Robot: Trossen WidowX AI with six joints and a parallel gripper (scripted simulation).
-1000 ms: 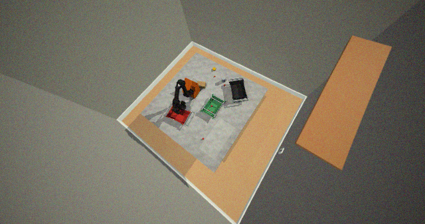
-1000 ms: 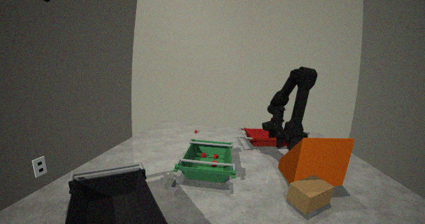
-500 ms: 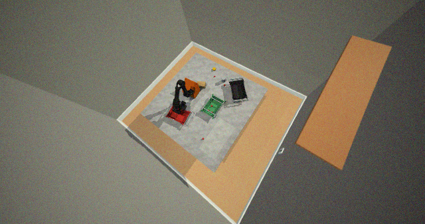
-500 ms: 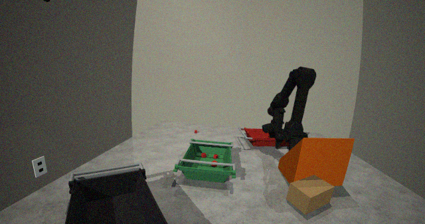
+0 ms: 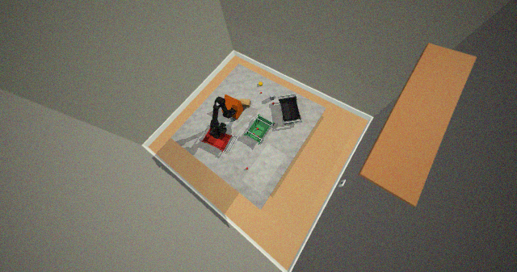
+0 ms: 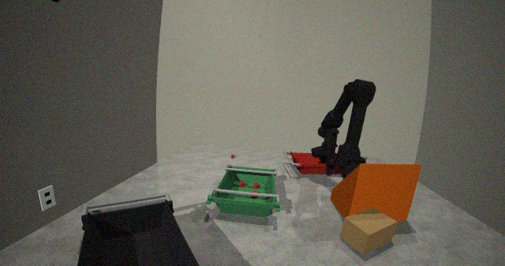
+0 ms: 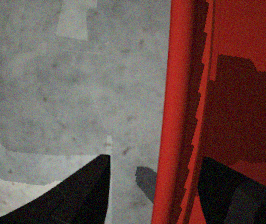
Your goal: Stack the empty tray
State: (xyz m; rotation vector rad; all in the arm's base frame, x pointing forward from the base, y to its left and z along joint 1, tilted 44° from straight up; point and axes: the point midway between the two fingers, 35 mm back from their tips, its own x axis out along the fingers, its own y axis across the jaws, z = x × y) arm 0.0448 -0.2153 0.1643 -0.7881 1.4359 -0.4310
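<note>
Now: the red tray 20 mm ahead of my gripper tip, 80 mm to the right of it and 30 mm above it. The rest, counted from my gripper tip: tan box: 20 mm behind, 450 mm to the left, 20 mm above; then red cube: 480 mm ahead, 140 mm to the right; then yellow piece: 40 mm behind, 790 mm to the left.
</note>
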